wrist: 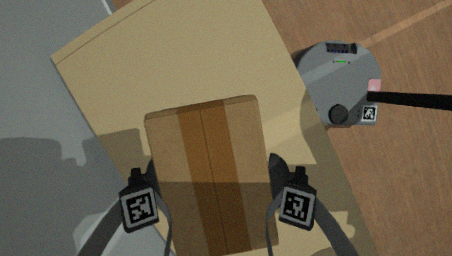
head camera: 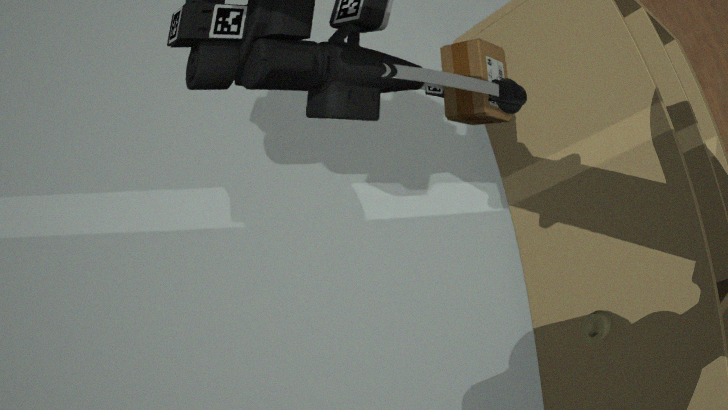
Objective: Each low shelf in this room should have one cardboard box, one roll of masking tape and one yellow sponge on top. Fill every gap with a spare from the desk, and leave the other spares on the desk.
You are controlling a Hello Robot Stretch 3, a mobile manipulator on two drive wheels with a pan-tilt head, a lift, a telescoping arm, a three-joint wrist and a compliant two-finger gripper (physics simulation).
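Where they show: gripper, fingertip midpoint: (wrist: 219, 171) (head camera: 494, 94); robot's base at its link origin: (wrist: 321, 109).
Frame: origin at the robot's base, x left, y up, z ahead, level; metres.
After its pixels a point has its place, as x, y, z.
Observation:
My gripper (head camera: 476, 91) @[-0.433, 0.841, -0.022] (wrist: 219, 171) @[-0.433, 0.841, -0.022] is shut on a cardboard box (head camera: 461, 84) (wrist: 212, 145) @[-0.436, 0.896, -0.056], with one finger on each long side. The box has a brown tape strip and a white label. It is over the end part of a low tan shelf (head camera: 601, 275) @[-0.354, 0.610, 0.209] (wrist: 165, 45) @[-0.528, 0.610, -0.155]; whether its underside touches the shelf top cannot be told. A small pale roll of masking tape (head camera: 605, 325) @[-0.312, 0.632, 0.275] lies on the shaded shelf top, lower right in the head view. No yellow sponge shows in either view. The desk does not show.
A large grey-blue surface (head camera: 254, 305) @[-0.554, 1.064, 0.236] (wrist: 30, 90) @[-0.725, 0.680, -0.083] borders the shelf. My grey base (wrist: 325, 75) @[-0.059, 0.160, -0.137] stands on the wooden floor (wrist: 400, 175) @[0.449, 0.000, 0.318] beside the shelf, with a dark bar (wrist: 415, 100) running right from it. Shadows of my arm fall across the shelf.

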